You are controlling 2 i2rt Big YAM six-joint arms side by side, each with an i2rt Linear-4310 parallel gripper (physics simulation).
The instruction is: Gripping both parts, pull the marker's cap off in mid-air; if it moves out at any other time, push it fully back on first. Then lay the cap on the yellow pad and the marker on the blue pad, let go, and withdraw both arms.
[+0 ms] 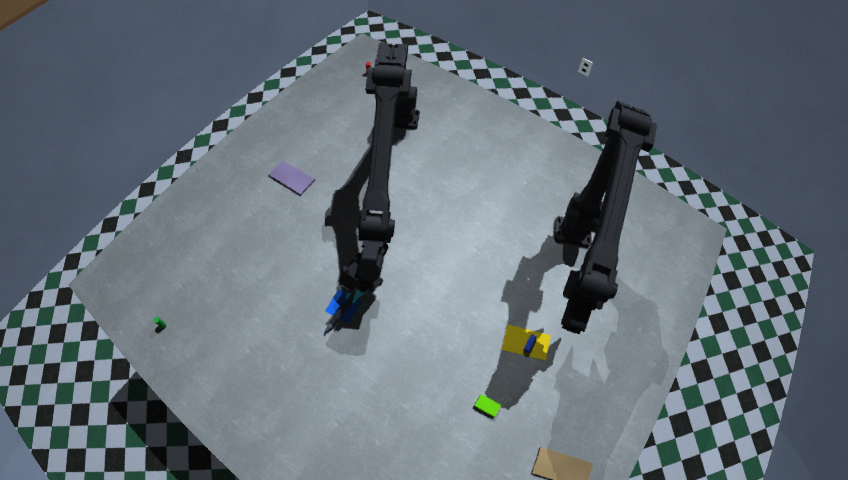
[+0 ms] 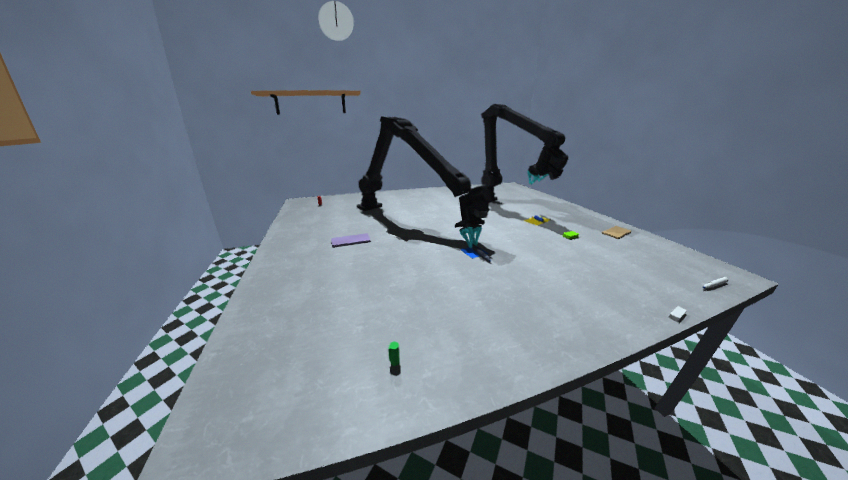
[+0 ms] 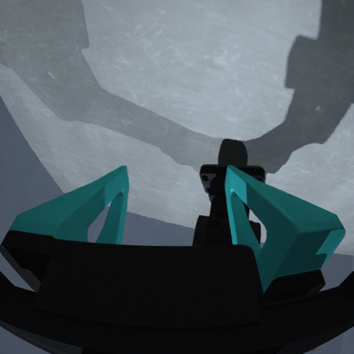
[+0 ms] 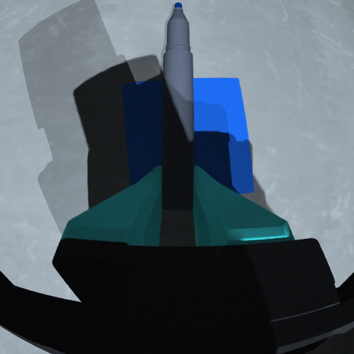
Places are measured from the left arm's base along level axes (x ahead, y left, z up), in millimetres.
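Pixels of known places: left gripper, fingertip midpoint: point(image 2: 534, 182); right gripper, fingertip midpoint: point(image 1: 350, 300) point(image 2: 473, 247); left arm's base, link origin: point(image 1: 572, 233); right arm's base, link origin: point(image 1: 401, 119) point(image 2: 369, 207).
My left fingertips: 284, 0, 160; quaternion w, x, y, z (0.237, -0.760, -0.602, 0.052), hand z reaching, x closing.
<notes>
Ahead of a thing's pixels: the offset from my left fingertips to its top centre, as dx, dy, dz.
The uncapped grey marker @[+129, -625, -142] point(image 1: 328, 328) point(image 2: 485, 256) point(image 4: 178, 70) lies across the blue pad @[+100, -623, -159] point(image 1: 333, 303) point(image 2: 468, 253) point(image 4: 220, 92), its blue tip past the pad's edge. My right gripper point(image 2: 471, 245) point(image 4: 177, 174) is shut on the marker's rear part, low over the pad; whether the marker touches the pad there is hidden. The blue cap @[+105, -104, -140] point(image 1: 529, 343) point(image 2: 539, 218) lies on the yellow pad @[+100, -111, -159] point(image 1: 512, 337) point(image 2: 529, 220), apart from the marker. My left gripper point(image 2: 535, 179) point(image 3: 176, 174) is open and empty, high above the table near the yellow pad.
A lime block @[+295, -191, -145] point(image 1: 487, 405) point(image 2: 570, 234) and a tan board @[+429, +32, -152] point(image 1: 562, 465) point(image 2: 616, 231) lie near the yellow pad. A purple board @[-290, -922, -152] point(image 1: 291, 177) point(image 2: 350, 239), a green cylinder @[+301, -1137, -112] point(image 1: 159, 322) point(image 2: 393, 353), a red object @[-865, -820, -112] point(image 1: 368, 66) point(image 2: 319, 201), a white cylinder @[+782, -224, -142] point(image 2: 715, 283) and a white block @[+703, -507, -148] point(image 2: 677, 313) are farther off.
</notes>
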